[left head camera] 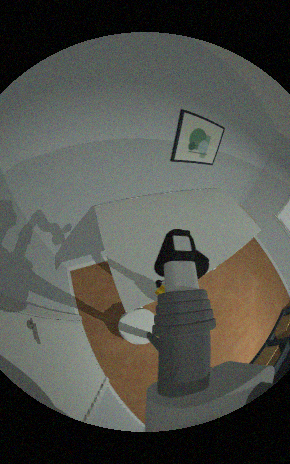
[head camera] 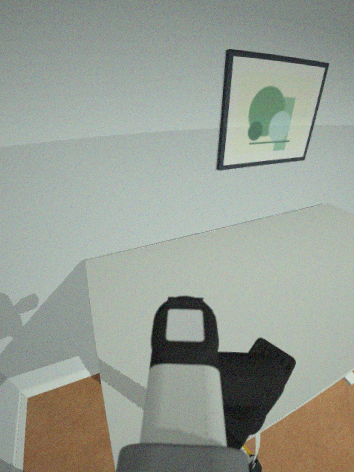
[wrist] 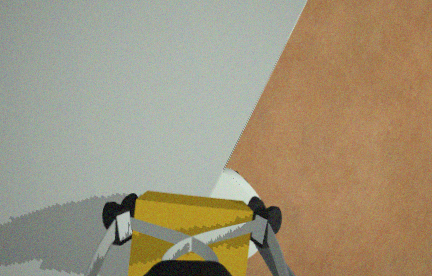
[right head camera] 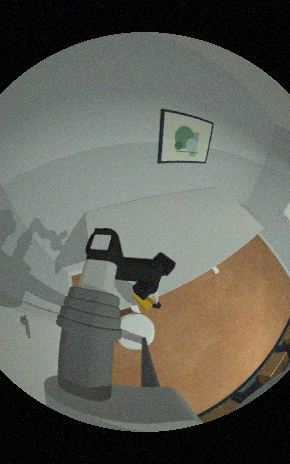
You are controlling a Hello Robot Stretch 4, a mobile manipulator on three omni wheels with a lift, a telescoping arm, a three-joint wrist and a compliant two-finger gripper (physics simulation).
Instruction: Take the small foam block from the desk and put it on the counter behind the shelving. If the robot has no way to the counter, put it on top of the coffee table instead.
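Places are measured from the robot's base along level axes (x ahead, y down, z left), in millimetres.
Pixels of known places: gripper, fingertip midpoint: (wrist: 193,211); robot's base, link origin: (left head camera: 137,325) (right head camera: 134,330).
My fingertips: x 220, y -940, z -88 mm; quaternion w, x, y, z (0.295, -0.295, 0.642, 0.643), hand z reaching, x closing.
Note:
Ahead of a thing's pixels: the offset from my fingertips to its top centre. "spot": to the spot under its first point. Level surfaces: height alone.
The small foam block, yellow @(dx -11, dy -47, dz +10 mm) (head camera: 246,449) (left head camera: 160,289) (right head camera: 144,301) (wrist: 192,212), is between the fingers of my gripper (wrist: 193,211). The gripper is shut on it, with a dark fingertip against each side. In the wrist view the block hangs near the edge of a broad pale top @(dy +19 mm) (head camera: 280,280) (left head camera: 145,220) (right head camera: 200,220) (wrist: 125,90), with brown floor beyond that edge. I cannot tell whether this top is the desk or the counter. In the head view the arm and wrist hide most of the block. The coffee table cannot be made out.
A framed picture (head camera: 272,117) (left head camera: 198,140) (right head camera: 185,140) hangs on the wall behind the pale top. A round white disc (left head camera: 135,320) (right head camera: 145,327) shows low near the arm. Dark-framed shelving with brown boxes (right head camera: 272,367) is at the lower right. A handle @(spot: dx -350, dy +72, dz +708 mm) (left head camera: 33,330) (right head camera: 25,326) shows at the left.

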